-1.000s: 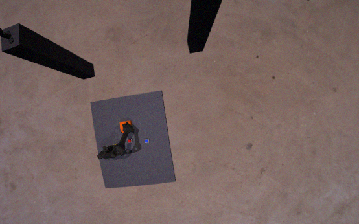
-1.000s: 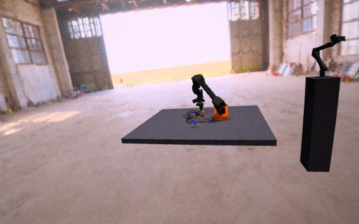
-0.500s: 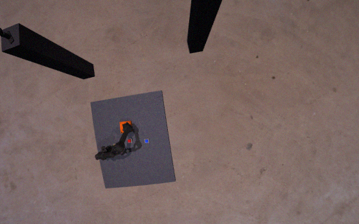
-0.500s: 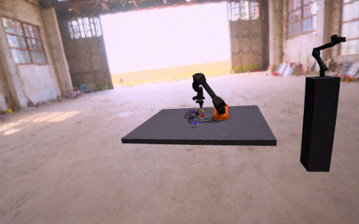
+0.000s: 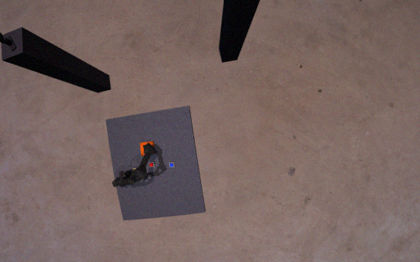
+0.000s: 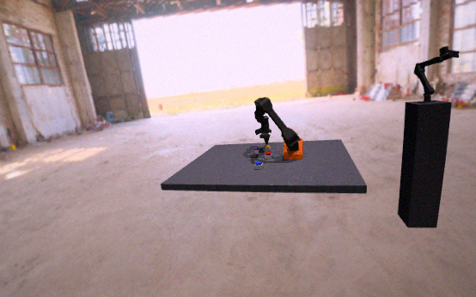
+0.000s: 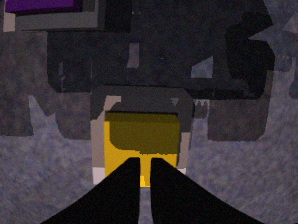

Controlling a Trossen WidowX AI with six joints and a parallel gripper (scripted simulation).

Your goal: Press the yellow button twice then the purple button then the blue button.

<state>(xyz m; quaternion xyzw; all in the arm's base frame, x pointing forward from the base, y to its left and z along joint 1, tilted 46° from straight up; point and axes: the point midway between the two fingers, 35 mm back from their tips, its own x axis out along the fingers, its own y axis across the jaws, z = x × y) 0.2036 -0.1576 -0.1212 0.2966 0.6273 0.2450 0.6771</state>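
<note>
The yellow button lies 20 mm below my gripper tip. Also, from my gripper tip: purple button: 80 mm ahead, 40 mm to the left, 20 mm below; then red button: 30 mm behind, 190 mm to the left, 20 mm below; then blue button: 10 mm ahead, 390 mm to the left, 20 mm below.
</note>
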